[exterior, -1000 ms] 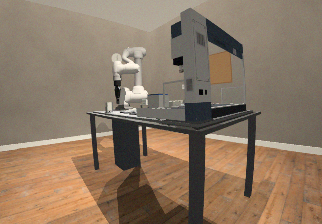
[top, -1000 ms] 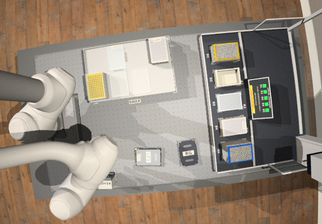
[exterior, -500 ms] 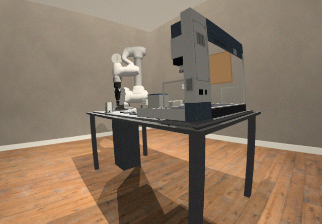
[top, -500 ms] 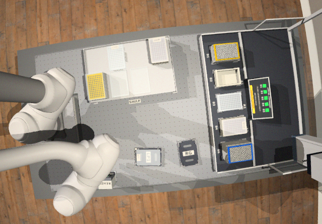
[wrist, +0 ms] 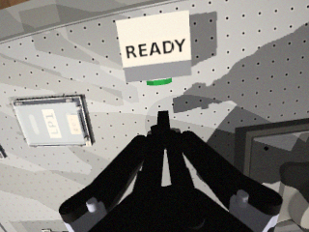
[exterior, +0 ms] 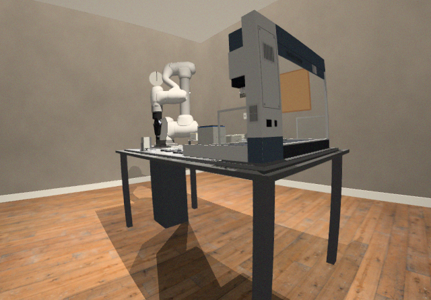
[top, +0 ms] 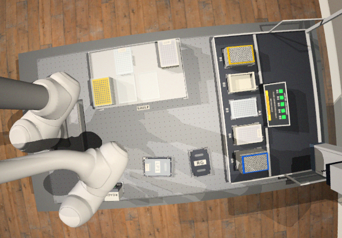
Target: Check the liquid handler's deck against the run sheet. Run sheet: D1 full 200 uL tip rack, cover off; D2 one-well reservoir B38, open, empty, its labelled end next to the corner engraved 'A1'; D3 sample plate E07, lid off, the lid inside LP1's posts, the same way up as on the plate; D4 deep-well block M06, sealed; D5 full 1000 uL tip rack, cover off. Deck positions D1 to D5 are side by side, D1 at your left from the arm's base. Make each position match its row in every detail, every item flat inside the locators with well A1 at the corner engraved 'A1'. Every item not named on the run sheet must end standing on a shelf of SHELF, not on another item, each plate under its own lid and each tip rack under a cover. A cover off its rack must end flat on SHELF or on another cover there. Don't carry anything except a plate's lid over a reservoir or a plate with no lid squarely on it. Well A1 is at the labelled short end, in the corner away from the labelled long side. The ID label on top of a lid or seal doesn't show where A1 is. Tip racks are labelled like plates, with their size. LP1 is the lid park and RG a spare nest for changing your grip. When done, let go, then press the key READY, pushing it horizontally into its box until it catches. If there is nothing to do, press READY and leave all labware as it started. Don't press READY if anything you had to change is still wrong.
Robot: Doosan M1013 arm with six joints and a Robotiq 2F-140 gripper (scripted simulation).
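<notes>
My gripper is now 8 cm to the left of the READY key box and 1 cm above it. From my hand the other things lie so: lid: 22 cm ahead, 6 cm below, 1 cm to the right; then RG nest: 44 cm ahead, 8 cm below, 1 cm to the right; then LP1: 22 cm ahead, 8 cm below, 1 cm to the right.
</notes>
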